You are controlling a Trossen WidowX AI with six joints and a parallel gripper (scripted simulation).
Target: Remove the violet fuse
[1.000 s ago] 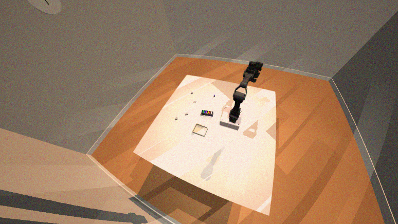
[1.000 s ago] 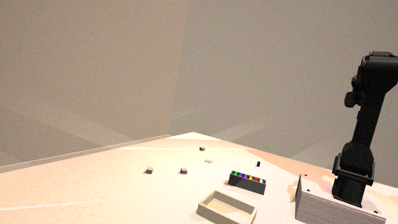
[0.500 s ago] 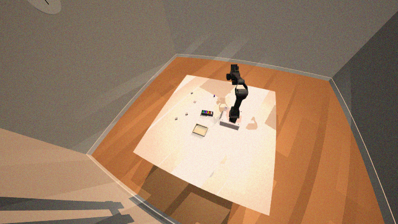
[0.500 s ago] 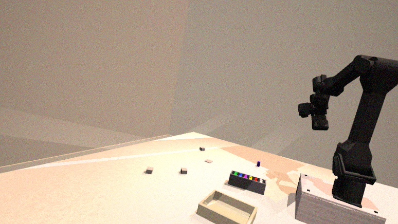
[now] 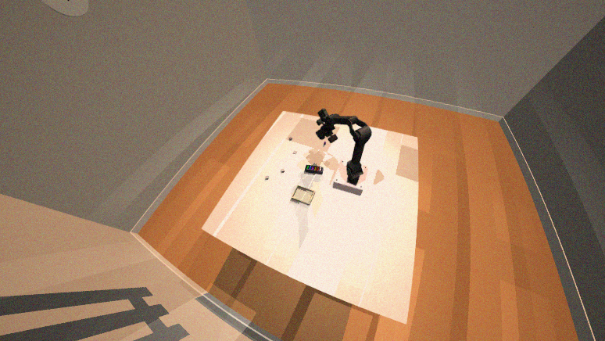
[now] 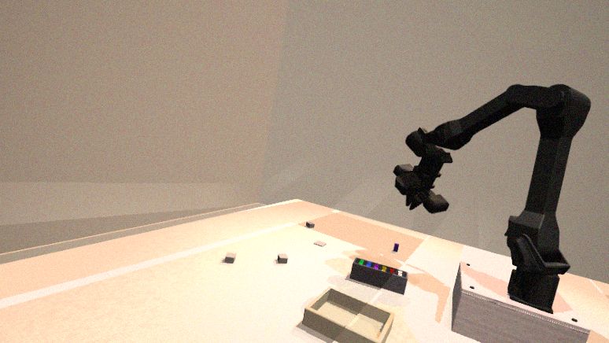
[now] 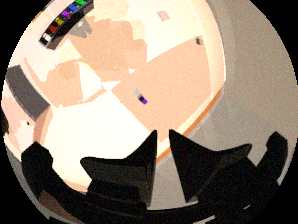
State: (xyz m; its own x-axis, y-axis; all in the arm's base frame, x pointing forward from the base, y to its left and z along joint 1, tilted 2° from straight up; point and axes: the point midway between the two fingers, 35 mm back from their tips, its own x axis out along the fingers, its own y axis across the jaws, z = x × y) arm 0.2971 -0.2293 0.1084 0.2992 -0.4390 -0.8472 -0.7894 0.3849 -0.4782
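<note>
The violet fuse lies 25 cm to the left of my gripper tip, 13 cm below it and 1 cm behind it. The rest, counted from my gripper tip: tray 45 cm to the left, 15 cm below, 5 cm behind.
</note>
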